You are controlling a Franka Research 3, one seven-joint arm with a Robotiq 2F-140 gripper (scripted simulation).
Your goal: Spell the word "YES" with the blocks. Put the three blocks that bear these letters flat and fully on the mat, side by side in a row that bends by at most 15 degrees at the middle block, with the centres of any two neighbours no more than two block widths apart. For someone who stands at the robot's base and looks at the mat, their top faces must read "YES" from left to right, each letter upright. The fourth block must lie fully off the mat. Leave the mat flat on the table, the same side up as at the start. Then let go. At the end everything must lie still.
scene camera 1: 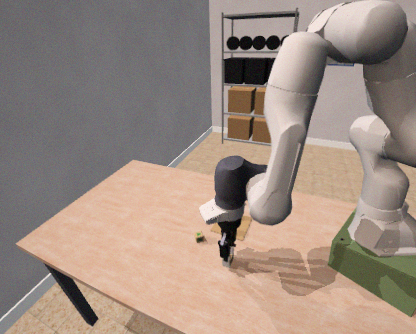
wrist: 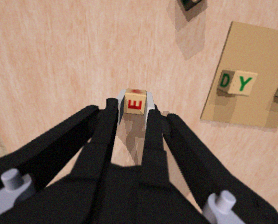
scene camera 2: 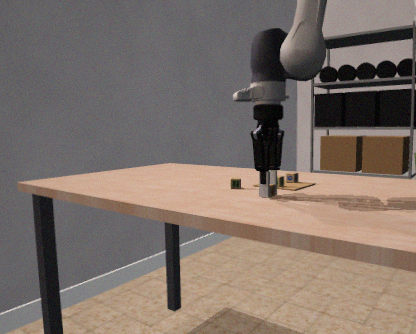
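Observation:
My gripper [scene camera 2: 268, 195], [wrist: 135, 99], visible.

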